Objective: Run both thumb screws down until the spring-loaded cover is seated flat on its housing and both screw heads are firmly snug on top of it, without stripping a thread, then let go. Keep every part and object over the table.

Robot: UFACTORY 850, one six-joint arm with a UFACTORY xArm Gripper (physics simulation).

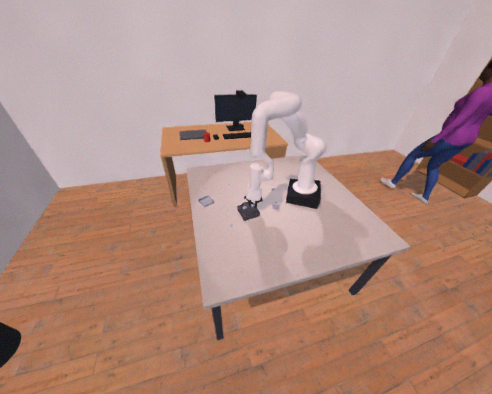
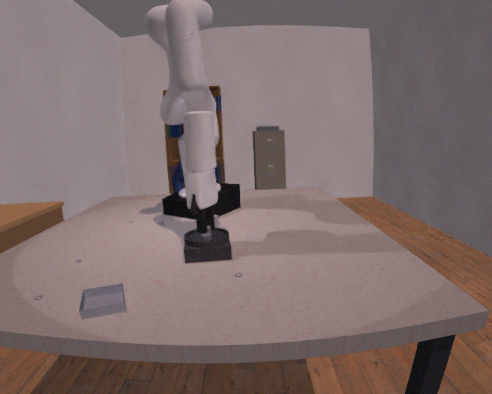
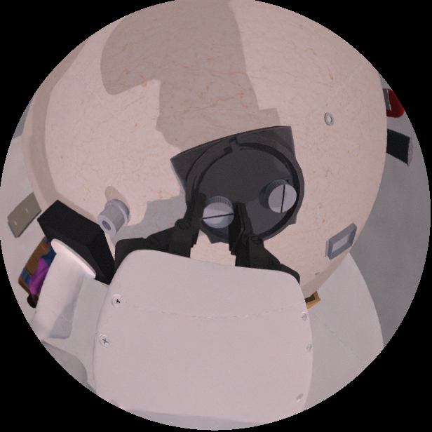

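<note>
The black square housing (image 1: 249, 214) (image 2: 208, 252) (image 3: 281, 137) stands on the table. Its round dark cover (image 3: 242, 172) sits inside a raised ring, with two grey slotted thumb screws. My gripper (image 2: 206, 230) (image 3: 218, 209) is shut on the left thumb screw (image 3: 218, 218), one black finger on each side of its knurled head. The right thumb screw (image 3: 283, 198) stands free beside the right finger, its head above the cover. Whether the cover lies flat on the housing cannot be told, as the ring hides its underside.
A grey cylindrical part (image 1: 275, 205) (image 3: 113, 217) stands between the housing and the black robot base (image 1: 304, 193) (image 2: 227, 200) (image 3: 77, 237). A shallow grey tray (image 1: 205, 201) (image 2: 103, 301) (image 3: 341, 241) and small rings (image 2: 238, 274) (image 3: 328, 119) lie on the table (image 1: 300, 270).
</note>
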